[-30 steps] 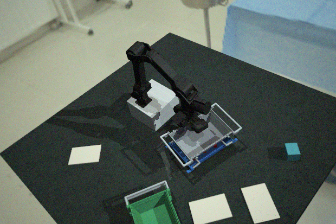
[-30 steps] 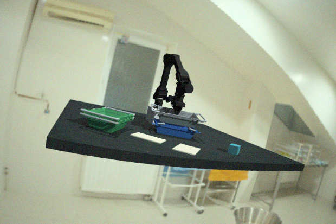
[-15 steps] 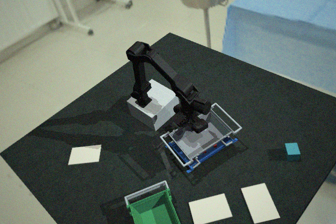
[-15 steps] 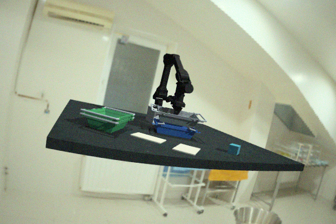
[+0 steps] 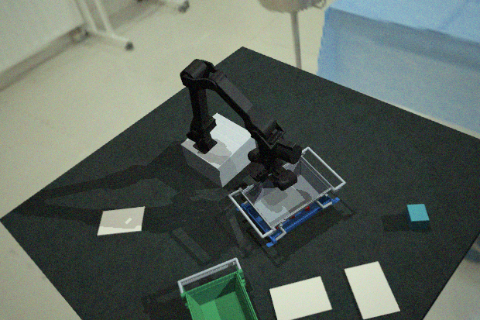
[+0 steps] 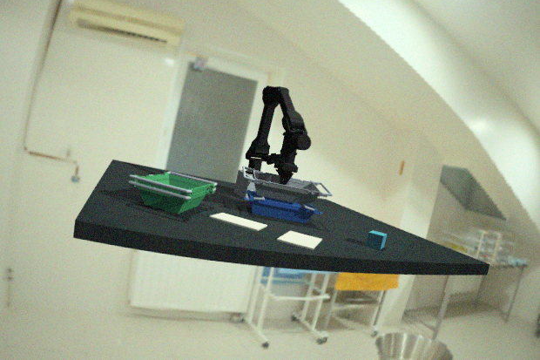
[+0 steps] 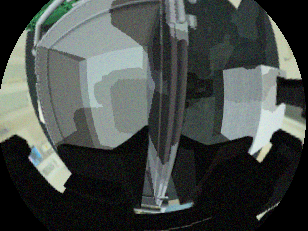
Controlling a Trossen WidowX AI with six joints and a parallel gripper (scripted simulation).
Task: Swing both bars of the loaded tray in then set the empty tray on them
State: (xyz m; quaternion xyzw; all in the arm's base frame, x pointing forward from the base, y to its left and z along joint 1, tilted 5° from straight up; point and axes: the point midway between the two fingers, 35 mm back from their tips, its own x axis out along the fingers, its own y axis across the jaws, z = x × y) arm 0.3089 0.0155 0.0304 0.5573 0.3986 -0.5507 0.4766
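Right now the grey tray is 7 cm ahead of my gripper tip, 3 cm above it and 2 cm to the right of it. Round my gripper tip: teal block (38 cm ahead, 20 cm to the left, 7 cm below).
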